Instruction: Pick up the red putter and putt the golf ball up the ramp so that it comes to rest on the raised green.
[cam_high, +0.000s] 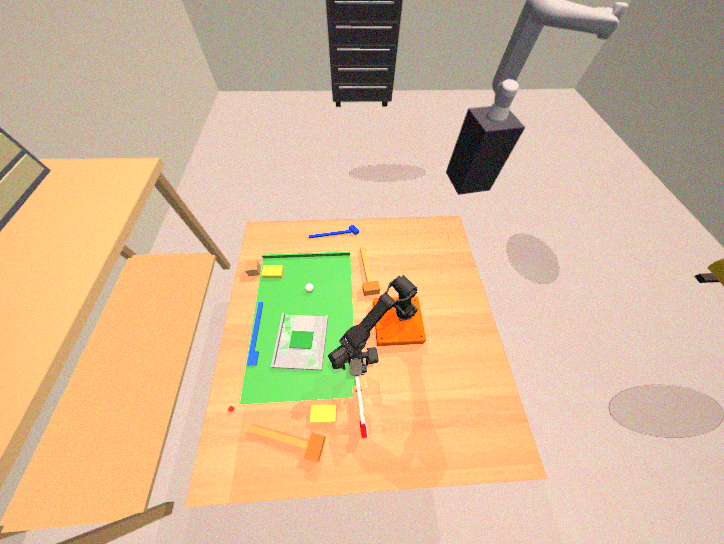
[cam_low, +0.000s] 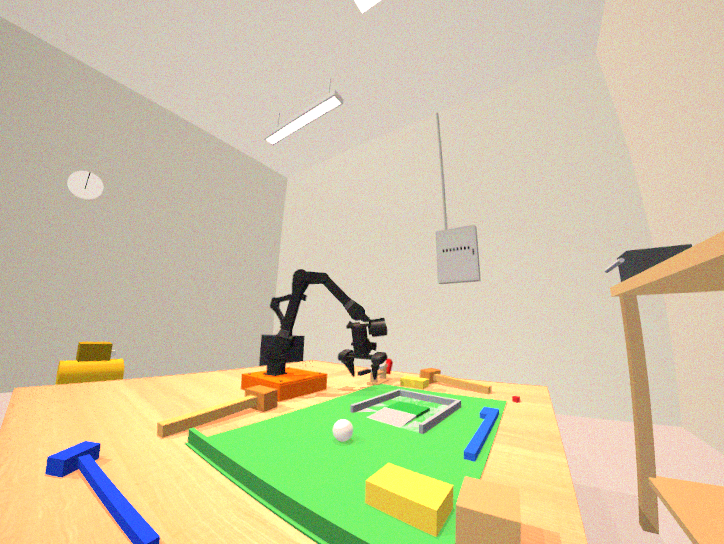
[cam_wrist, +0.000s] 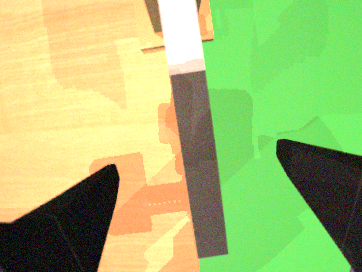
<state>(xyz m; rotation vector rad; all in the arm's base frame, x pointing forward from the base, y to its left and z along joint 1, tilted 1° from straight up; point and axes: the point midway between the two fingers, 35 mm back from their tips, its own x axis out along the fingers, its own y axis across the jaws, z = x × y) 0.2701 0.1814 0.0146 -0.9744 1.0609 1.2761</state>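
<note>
The red putter is 120 mm to the left of my gripper tip and 20 mm above it. The rest, counted from my gripper tip: wooden block (430 mm ahead, 600 mm to the right, 10 mm below); then white golf ball (150 mm ahead, 430 mm to the right, 20 mm below); then small red cube (520 mm ahead, 50 mm to the left, 30 mm below).
</note>
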